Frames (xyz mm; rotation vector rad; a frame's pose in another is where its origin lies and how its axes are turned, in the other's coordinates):
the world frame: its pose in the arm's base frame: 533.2 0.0 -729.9 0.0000 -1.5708 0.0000
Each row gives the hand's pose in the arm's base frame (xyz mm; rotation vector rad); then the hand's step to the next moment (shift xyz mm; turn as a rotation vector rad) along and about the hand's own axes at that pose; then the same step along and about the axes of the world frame.
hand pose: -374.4 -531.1 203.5 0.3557 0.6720 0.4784
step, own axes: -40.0 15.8 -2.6 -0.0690 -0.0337 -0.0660
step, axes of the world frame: 25.6 -7.5 33.8 -0.0288 -0.0540 0.0807
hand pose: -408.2 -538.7 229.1 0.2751 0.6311 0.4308
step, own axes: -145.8 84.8 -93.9 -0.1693 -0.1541 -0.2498
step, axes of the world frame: 33.0 17.2 189.4 -0.1655 -0.1849 0.2308
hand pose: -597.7 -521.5 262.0 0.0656 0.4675 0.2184
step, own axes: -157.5 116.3 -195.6 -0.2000 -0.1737 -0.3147
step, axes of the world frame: -91.9 80.6 248.3 -0.2120 -0.2100 0.2831
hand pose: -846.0 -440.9 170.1 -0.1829 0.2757 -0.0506
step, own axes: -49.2 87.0 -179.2 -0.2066 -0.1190 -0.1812
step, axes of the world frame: -172.6 58.2 94.4 -0.0942 -0.1327 0.2514
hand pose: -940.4 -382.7 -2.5 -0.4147 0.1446 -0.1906
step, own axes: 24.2 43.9 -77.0 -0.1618 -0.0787 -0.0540
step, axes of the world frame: -90.3 4.6 -16.6 -0.0002 -0.0570 0.1790
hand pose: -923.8 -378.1 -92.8 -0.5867 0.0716 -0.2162
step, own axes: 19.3 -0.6 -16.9 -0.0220 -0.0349 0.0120
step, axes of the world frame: -13.8 -13.9 -16.5 0.0295 -0.0169 0.0263
